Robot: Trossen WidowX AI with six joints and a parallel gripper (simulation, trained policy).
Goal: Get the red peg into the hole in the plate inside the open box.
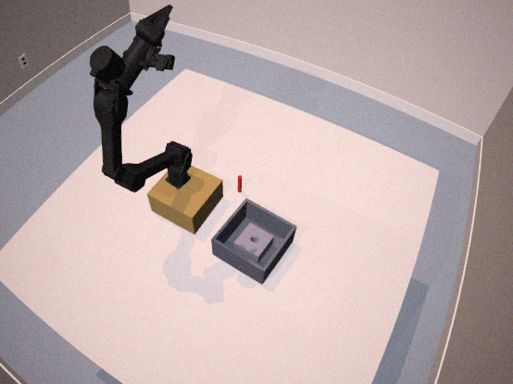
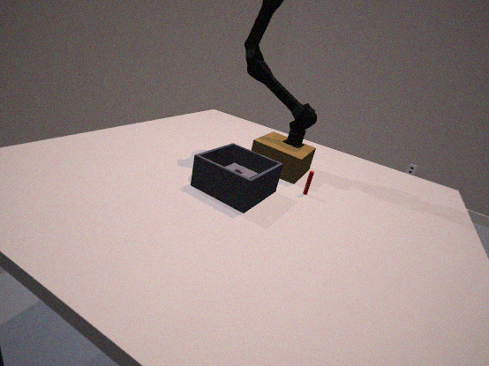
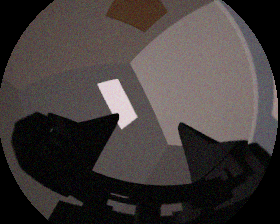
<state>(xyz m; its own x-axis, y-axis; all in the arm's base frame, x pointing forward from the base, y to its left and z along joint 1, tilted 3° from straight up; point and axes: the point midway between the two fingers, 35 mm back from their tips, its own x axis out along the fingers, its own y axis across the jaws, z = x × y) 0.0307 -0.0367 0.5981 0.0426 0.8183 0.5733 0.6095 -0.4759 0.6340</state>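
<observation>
The red peg lies 67 cm below my gripper tip, 13 cm to the left of it and 13 cm ahead of it. Also, from my gripper tip: dark grey box: 69 cm below, 30 cm ahead, 4 cm to the right; then grey plate: 67 cm below, 30 cm ahead, 4 cm to the right.
</observation>
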